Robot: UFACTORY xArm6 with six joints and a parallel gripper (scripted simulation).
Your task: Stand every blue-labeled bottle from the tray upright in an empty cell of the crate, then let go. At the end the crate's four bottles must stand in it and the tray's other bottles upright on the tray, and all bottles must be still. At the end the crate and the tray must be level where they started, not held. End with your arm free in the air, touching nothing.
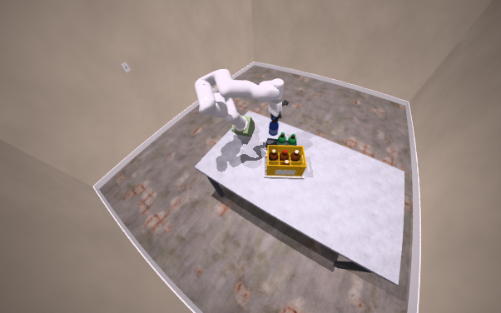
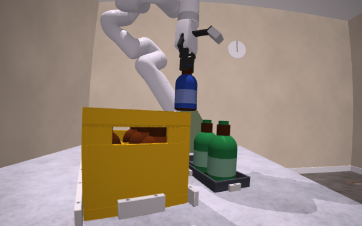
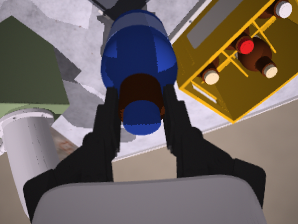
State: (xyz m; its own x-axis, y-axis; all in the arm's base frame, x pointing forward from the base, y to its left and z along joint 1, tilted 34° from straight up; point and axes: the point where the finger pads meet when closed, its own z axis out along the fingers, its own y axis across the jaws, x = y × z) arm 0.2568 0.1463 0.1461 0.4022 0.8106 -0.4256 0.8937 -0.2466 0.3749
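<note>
Now: the blue-labeled bottle 7 cm below my hand. Also, from my hand: dark tray (32 cm below, 7 cm to the left, 6 cm ahead); then yellow crate (25 cm below, 18 cm ahead, 14 cm to the right).
</note>
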